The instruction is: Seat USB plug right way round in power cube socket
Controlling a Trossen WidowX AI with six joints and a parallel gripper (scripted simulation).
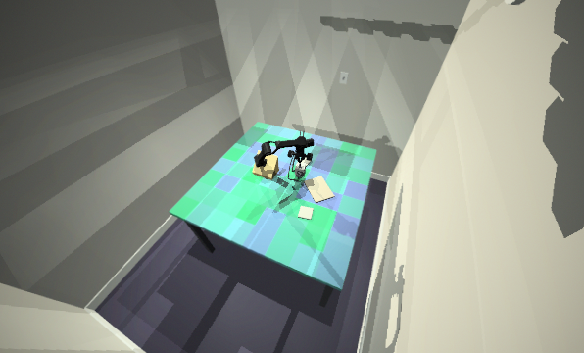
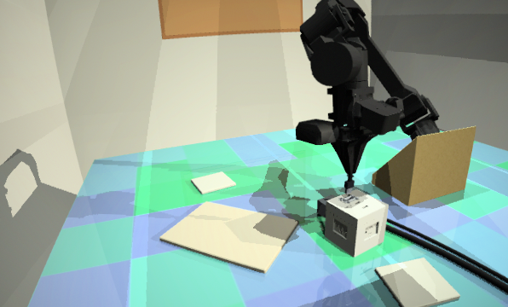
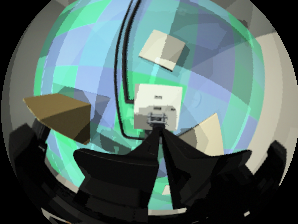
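Right now my gripper tip is 2 cm above the small dark USB plug. Also, from my gripper tip: USB socket: 6 cm below; then large cream board: 20 cm ahead, 12 cm below, 9 cm to the right.
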